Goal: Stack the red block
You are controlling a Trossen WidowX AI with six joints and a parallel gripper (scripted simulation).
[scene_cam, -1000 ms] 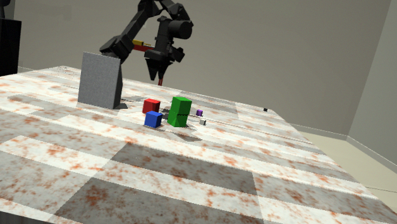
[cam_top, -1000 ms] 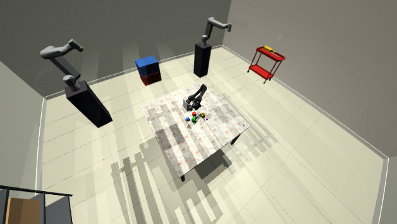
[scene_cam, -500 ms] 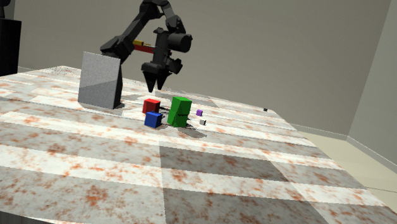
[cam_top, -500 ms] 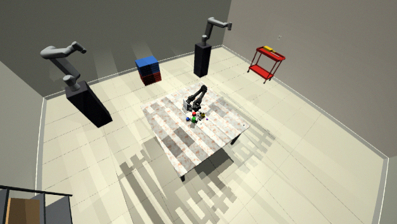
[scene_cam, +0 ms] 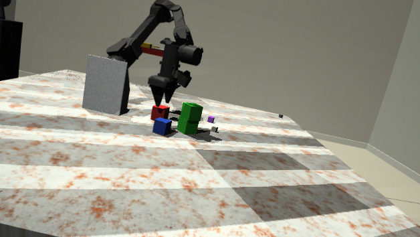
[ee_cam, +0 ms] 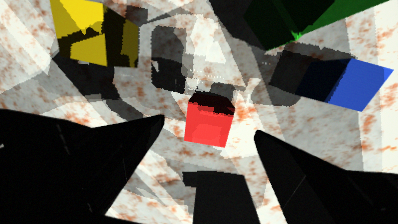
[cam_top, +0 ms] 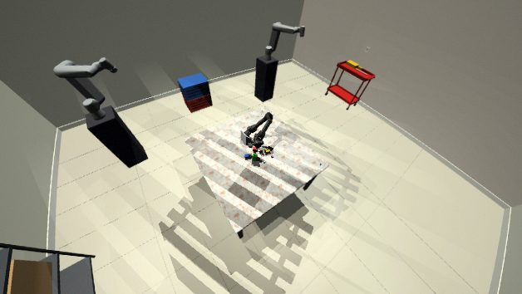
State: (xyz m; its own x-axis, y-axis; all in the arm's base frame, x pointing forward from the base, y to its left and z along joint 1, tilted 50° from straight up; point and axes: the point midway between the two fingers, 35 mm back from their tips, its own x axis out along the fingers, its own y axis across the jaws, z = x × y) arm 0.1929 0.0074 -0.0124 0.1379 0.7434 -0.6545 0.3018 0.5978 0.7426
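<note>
My gripper tip is 30 mm above the red block. Round my gripper tip: white block: 190 mm ahead, 50 mm below, 20 mm to the right; yellow block: 100 mm to the left, 100 mm ahead, 30 mm below; blue block: 140 mm to the right, 30 mm below, 10 mm ahead.
</note>
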